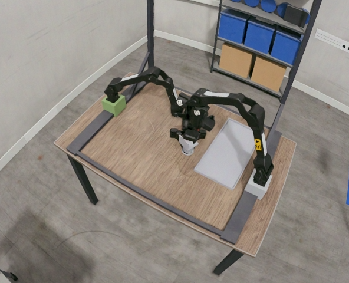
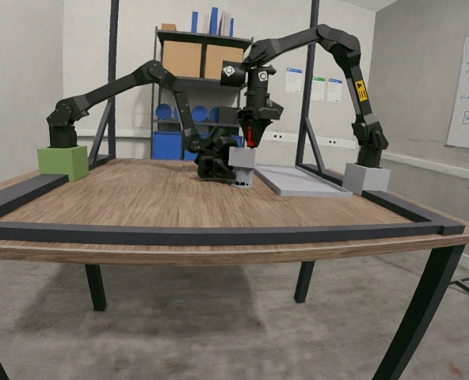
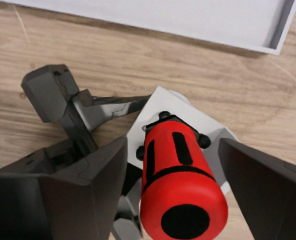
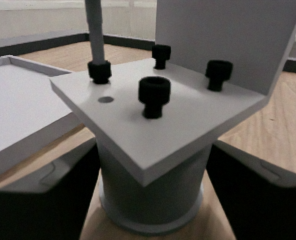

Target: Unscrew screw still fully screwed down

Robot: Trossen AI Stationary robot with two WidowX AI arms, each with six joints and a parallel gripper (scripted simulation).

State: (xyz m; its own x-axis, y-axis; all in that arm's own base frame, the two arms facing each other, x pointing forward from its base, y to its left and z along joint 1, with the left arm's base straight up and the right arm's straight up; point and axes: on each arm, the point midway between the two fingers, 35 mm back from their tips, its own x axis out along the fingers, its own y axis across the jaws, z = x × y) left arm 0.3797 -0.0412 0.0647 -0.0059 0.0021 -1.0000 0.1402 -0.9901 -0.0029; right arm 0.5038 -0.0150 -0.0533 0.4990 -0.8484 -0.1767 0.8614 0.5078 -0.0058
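Now: the red screwdriver 30 mm below my left hand. Also, from my left hand: grey joint module (120 mm below, 20 mm to the right, 10 mm ahead); then grey bracket (80 mm below, 20 mm to the right, 10 mm ahead); then shallow grey tray (170 mm to the left, 140 mm below, 120 mm behind).
My right hand is 2 cm short of the grey joint module and 2 cm to the right of it. From my right hand the other things lie so: grey bracket (2 cm ahead, 2 cm to the left, 4 cm above); then red screwdriver (1 cm ahead, 4 cm to the left, 9 cm above); then shallow grey tray (10 cm behind, 21 cm to the left, 3 cm below).
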